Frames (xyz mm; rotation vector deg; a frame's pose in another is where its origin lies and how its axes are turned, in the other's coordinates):
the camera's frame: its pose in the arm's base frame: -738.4 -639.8 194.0 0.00 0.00 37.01
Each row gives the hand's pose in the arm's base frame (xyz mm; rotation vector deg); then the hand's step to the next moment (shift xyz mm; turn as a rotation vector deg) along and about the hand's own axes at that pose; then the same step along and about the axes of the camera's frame.
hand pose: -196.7 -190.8 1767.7 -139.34 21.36 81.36
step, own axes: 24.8 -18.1 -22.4 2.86 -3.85 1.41
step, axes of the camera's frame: 32.9 -16.8 -9.0 3.66 2.10 -2.68
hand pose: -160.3 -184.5 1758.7 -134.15 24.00 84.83
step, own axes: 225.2 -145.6 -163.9 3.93 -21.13 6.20
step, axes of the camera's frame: 256.1 -136.5 -120.6 17.26 13.81 -3.41
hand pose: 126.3 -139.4 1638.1 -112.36 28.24 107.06
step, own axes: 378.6 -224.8 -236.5 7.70 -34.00 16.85
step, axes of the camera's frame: 316.5 -139.2 -360.9 25.19 28.53 -7.12
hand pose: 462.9 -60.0 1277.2 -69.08 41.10 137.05
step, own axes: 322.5 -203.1 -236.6 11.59 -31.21 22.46
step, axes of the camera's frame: 91.5 -1.1 -439.2 20.28 34.01 -6.70
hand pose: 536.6 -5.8 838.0 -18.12 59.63 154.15
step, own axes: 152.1 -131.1 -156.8 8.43 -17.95 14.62
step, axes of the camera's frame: -64.3 59.8 -239.2 11.02 21.81 -3.13
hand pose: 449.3 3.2 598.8 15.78 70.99 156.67
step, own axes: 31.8 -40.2 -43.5 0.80 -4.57 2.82
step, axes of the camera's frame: -30.7 23.8 -54.9 3.15 4.15 -1.53
